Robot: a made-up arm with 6 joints. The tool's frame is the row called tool.
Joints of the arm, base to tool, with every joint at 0 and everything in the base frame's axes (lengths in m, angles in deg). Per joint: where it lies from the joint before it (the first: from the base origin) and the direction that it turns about. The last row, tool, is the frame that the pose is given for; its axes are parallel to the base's.
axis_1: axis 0 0 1 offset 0.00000 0.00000 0.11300
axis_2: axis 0 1 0 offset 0.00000 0.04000 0.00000
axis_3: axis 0 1 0 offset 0.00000 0.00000 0.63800
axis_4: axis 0 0 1 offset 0.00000 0.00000 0.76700
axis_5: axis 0 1 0 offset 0.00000 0.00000 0.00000
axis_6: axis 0 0 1 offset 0.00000 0.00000 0.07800
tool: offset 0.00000 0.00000 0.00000
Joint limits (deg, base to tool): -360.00..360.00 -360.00..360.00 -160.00..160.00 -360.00..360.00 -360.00..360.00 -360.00..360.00
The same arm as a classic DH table. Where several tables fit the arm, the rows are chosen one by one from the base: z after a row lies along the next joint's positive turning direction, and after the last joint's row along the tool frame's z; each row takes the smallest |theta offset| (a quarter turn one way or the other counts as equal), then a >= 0, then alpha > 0; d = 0 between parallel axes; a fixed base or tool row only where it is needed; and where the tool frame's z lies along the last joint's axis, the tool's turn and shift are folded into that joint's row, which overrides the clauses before.
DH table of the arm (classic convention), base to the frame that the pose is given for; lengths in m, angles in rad. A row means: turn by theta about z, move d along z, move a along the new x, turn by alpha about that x. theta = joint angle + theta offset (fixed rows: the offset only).
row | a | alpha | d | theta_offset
axis_1 | 0 | -1.5708 | 0.113 | 0
axis_2 | 0.638 | 0 | 0 | -1.5708
axis_3 | 0 | 1.5708 | 0.04 | 1.5708
axis_4 | 0 | -1.5708 | 0.767 | 0
axis_5 | 0 | 1.5708 | 0 | 0
axis_6 | 0 | 0 | 0.078 | 0
Joint limits (rad, base to tool): -6.2832..6.2832 -6.2832..6.2832 -2.7925..2.7925 -6.2832..6.2832 -6.2832..6.2832 -6.2832..6.2832

